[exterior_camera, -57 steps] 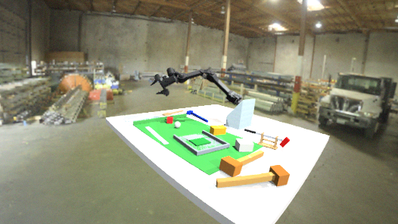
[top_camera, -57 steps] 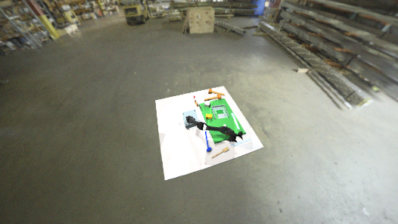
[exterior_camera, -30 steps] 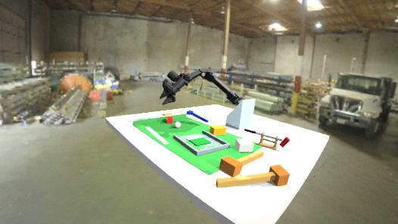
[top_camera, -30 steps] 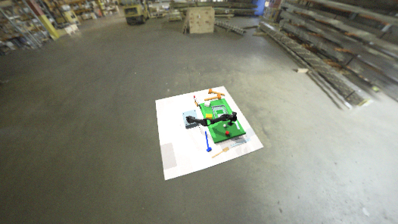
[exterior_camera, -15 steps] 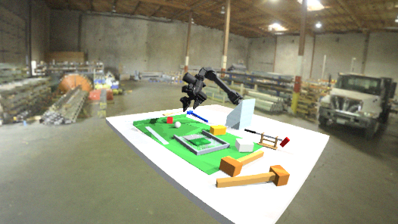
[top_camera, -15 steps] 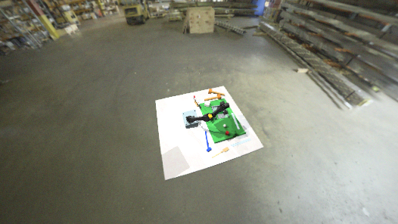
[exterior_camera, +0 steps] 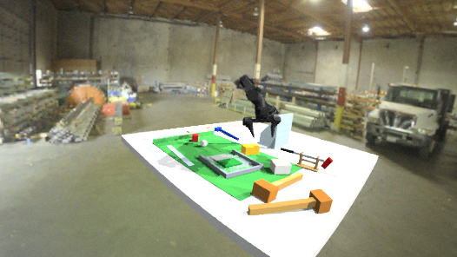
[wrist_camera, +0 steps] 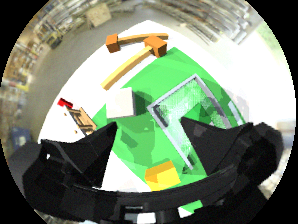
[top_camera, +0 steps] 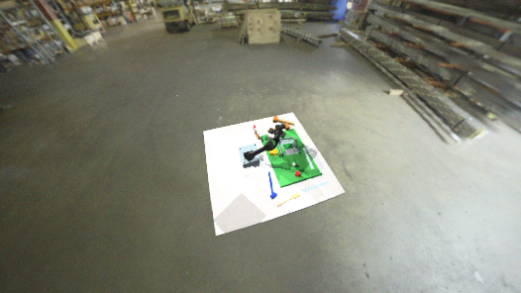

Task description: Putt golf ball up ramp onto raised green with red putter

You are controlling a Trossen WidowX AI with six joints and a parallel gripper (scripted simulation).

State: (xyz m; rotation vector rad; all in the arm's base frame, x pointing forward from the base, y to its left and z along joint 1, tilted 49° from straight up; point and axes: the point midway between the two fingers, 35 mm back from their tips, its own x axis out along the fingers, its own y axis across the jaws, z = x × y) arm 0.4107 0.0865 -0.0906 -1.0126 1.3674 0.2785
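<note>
My gripper tip is 170 mm past the red putter, 180 mm to the right of it and 90 mm above it. From my gripper tip the other things lie so: yellow block (100 mm behind, 140 mm to the right, 120 mm below); white block (20 mm behind, 110 mm to the left, 120 mm below); wooden rack (170 mm behind, 200 mm to the left, 110 mm below).
</note>
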